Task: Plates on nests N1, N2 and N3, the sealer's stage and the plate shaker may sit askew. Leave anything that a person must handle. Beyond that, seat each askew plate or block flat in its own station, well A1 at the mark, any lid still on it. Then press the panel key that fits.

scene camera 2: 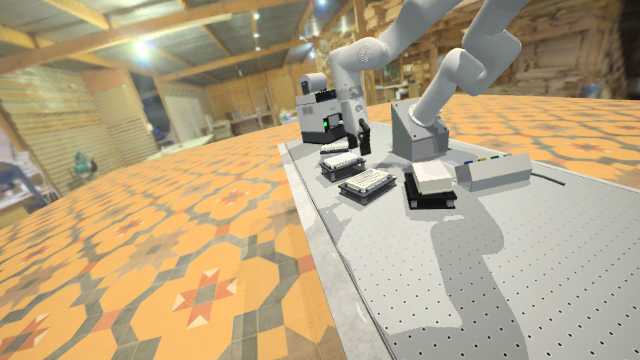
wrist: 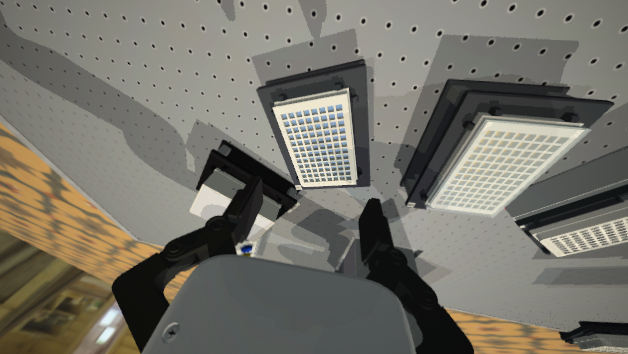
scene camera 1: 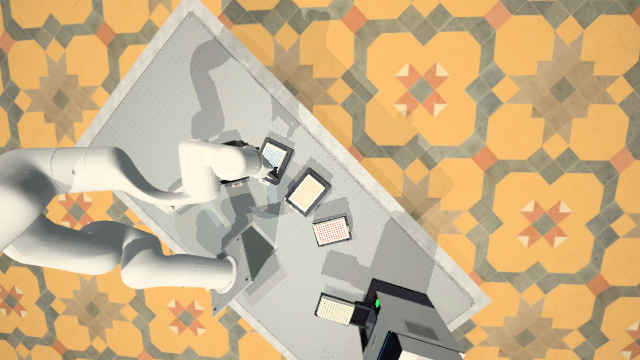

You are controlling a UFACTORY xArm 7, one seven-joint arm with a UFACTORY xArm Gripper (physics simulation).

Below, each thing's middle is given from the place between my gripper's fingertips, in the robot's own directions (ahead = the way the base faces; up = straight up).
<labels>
Now: hand 10 cm above the blue-tinted plate (wrist: 317, 129), 2 cm past it and 1 cm to the right of it. Round my hand: white block (scene camera 2: 430, 177): 16 cm behind, 13 cm to the left, 8 cm below; then cream plate (scene camera 1: 329, 308): 59 cm to the right, 22 cm behind, 1 cm below; then red-tinted plate (wrist: 593, 230): 36 cm to the right, 7 cm below, 3 cm behind.
</labels>
